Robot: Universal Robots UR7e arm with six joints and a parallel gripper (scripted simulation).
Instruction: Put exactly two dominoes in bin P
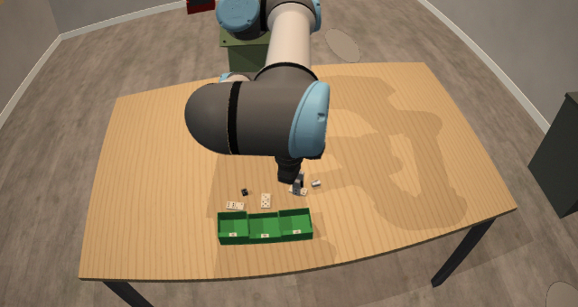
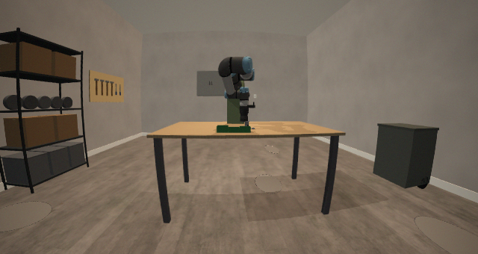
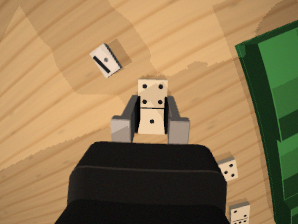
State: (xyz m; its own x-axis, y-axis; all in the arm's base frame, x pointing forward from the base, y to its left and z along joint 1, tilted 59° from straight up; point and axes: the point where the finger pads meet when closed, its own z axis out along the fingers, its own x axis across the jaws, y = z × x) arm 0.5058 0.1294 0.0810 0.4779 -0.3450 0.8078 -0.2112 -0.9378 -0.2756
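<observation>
My gripper is now 50 mm to the right of the grey piece, 20 mm past it and 10 mm above it. Round my hand: domino (10 mm below); then bin marked P (140 mm ahead, 100 mm to the right).
</observation>
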